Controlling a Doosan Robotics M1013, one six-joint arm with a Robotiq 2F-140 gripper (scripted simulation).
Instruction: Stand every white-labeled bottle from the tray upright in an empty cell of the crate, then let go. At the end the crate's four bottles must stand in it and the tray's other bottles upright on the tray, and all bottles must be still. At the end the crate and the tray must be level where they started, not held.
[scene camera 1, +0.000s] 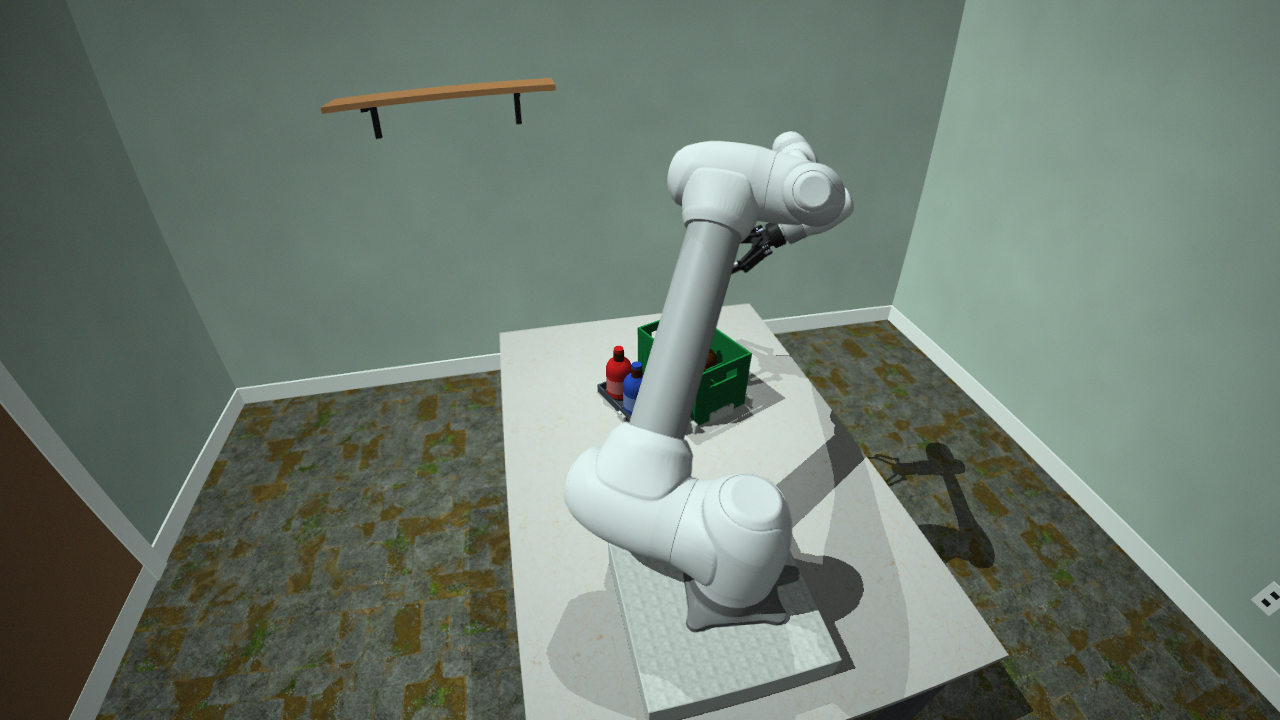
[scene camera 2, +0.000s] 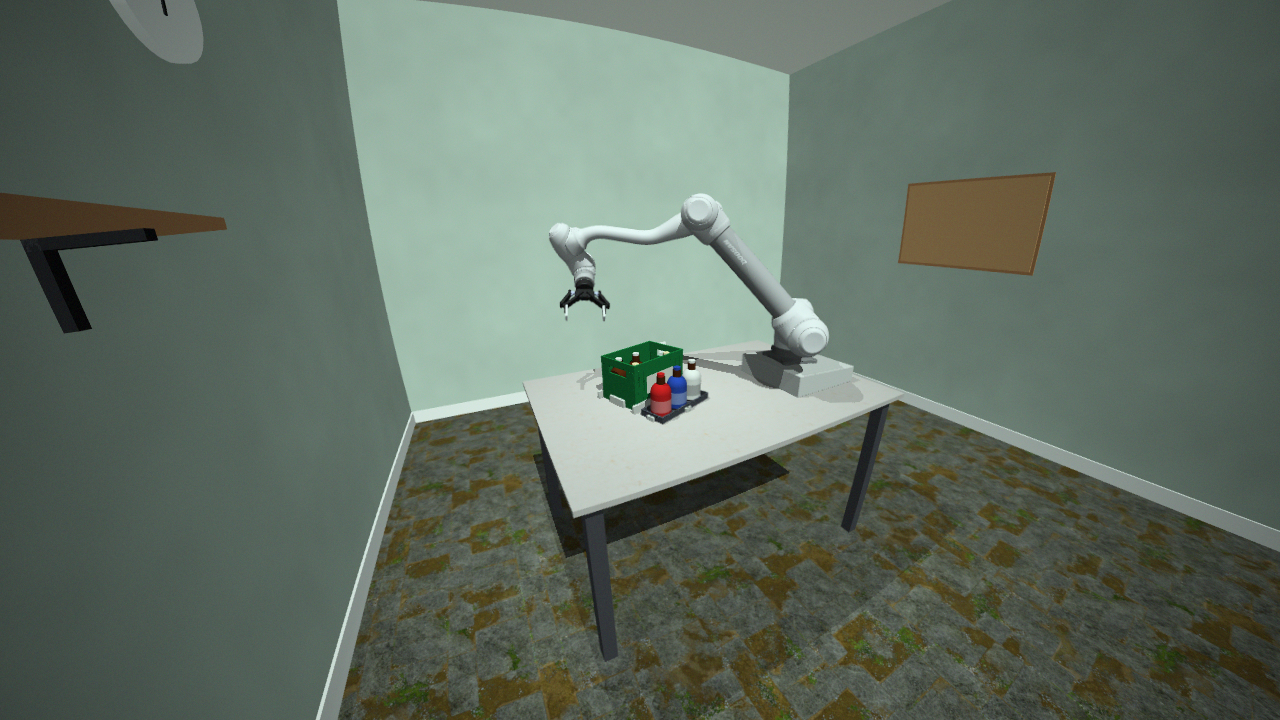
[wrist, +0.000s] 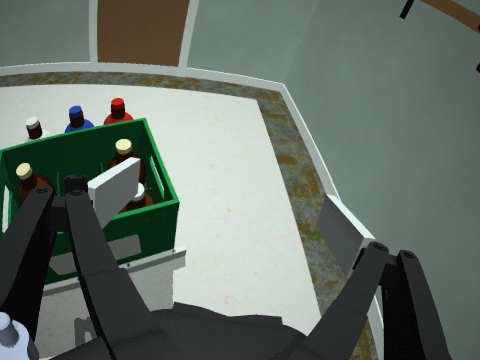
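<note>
A green crate (scene camera 1: 730, 387) is in my sight, and it is also visible in scene camera 2 (scene camera 2: 634, 388) and in the wrist view (wrist: 136, 234). I see a red bottle (scene camera 1: 618, 367) as well, and I find that bottle again in scene camera 2 (scene camera 2: 660, 394). My own gripper (scene camera 1: 715, 262) is there too; scene camera 2 (scene camera 2: 585, 318) shows the gripper, as does the wrist view (wrist: 231, 194).
</note>
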